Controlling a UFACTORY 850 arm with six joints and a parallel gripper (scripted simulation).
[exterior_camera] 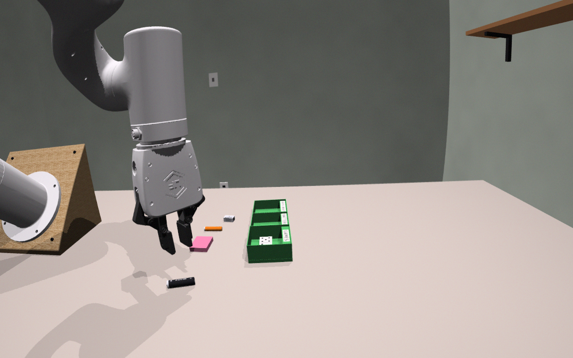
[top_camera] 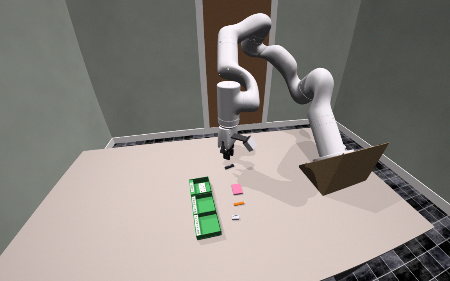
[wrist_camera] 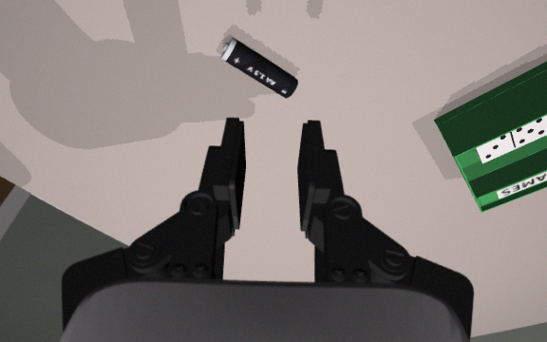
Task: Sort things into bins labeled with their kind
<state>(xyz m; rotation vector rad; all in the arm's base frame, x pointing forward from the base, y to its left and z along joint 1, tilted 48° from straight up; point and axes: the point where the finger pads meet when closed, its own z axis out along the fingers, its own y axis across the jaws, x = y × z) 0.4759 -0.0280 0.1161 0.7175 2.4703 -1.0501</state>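
My hand is 10 mm past the black battery, 10 mm to the left of it and 90 mm above it. Also, from my hand: orange battery (10 mm behind, 210 mm to the left, 90 mm below); pink block (20 mm behind, 140 mm to the left, 90 mm below); pencil sharpener (10 mm ahead, 270 mm to the left, 90 mm below).
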